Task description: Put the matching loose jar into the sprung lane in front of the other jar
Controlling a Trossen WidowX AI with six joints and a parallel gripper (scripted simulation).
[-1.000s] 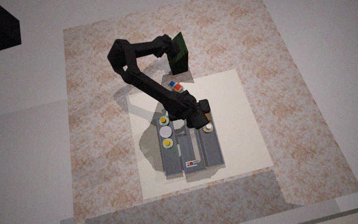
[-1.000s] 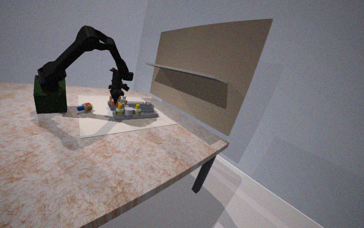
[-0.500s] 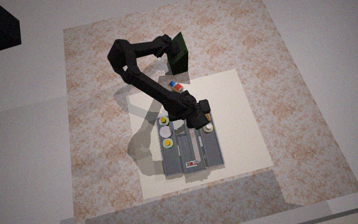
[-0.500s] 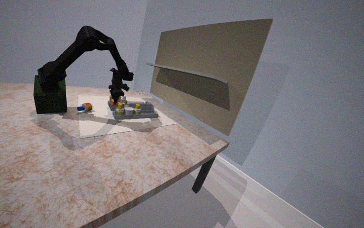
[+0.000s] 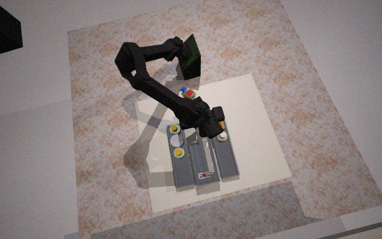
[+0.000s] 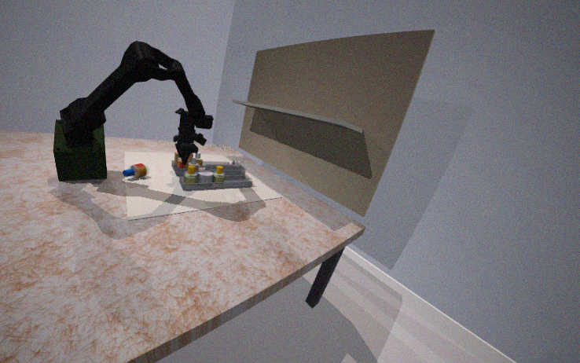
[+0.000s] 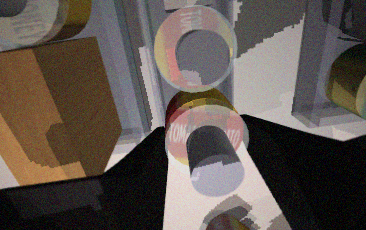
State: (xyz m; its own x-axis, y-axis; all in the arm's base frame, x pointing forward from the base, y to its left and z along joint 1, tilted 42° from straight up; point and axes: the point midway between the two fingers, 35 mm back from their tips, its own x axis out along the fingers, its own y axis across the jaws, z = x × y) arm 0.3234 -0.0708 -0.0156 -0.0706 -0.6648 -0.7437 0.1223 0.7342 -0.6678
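My gripper tip is now 30 mm short of the brown box, 80 mm to the right of it and 10 mm above it. The rest, counted from my gripper tip: pale jar (90 mm ahead, 70 mm to the left); sprung lane (150 mm ahead, 40 mm to the right, 30 mm below); grey disc (40 mm ahead, 130 mm to the right, 20 mm below).
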